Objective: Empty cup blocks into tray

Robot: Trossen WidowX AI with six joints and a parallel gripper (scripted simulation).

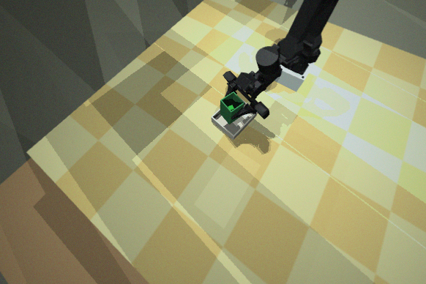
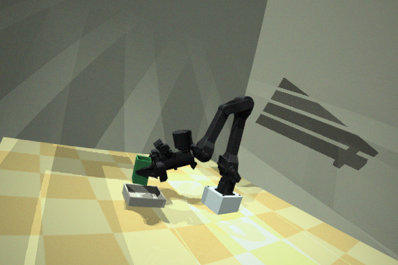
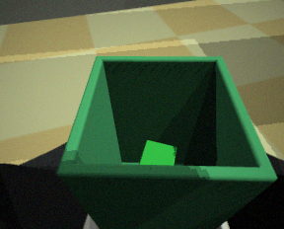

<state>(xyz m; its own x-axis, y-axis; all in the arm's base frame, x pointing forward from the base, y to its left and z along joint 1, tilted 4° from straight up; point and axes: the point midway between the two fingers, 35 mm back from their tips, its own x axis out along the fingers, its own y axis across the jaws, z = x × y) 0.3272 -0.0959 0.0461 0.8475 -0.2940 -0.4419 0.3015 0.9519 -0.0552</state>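
The green square cup is 20 mm below my gripper tip, 20 mm behind it and 10 mm to the left of it. Also, from my gripper tip: bright green block (20 mm behind, 10 mm to the left); purple block (20 mm behind, 10 mm below).
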